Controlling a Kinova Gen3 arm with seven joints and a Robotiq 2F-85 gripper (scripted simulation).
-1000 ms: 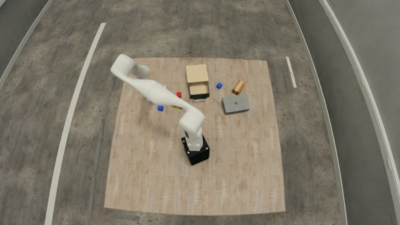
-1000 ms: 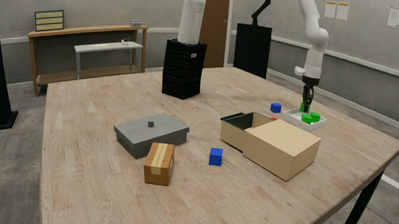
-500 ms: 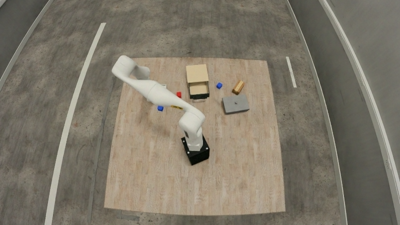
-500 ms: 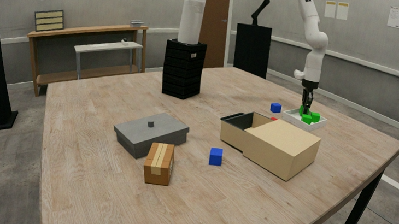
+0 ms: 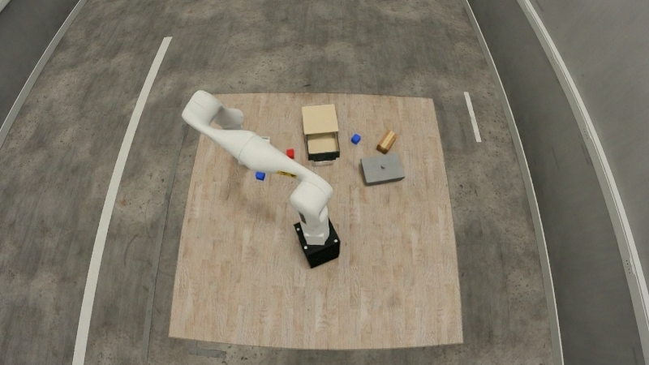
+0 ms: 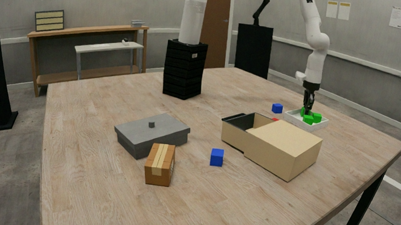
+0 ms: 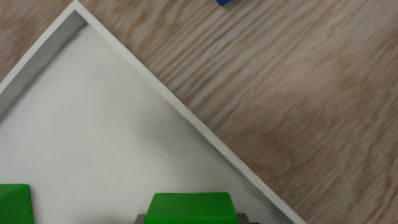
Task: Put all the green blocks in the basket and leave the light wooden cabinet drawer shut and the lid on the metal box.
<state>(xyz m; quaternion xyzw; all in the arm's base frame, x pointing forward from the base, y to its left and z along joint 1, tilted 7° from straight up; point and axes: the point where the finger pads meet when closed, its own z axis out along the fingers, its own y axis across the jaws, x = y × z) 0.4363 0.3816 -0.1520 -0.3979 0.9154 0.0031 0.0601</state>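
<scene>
Now: hand 3 cm to the left of the white basket, 3 cm short of it and 2 cm above it. The rest, counted from my hand: light wooden cabinet: 36 cm to the right, 14 cm ahead, 1 cm above; red block: 21 cm to the right, 2 cm ahead, 1 cm below; drawer: 37 cm to the right, 7 cm ahead.
</scene>
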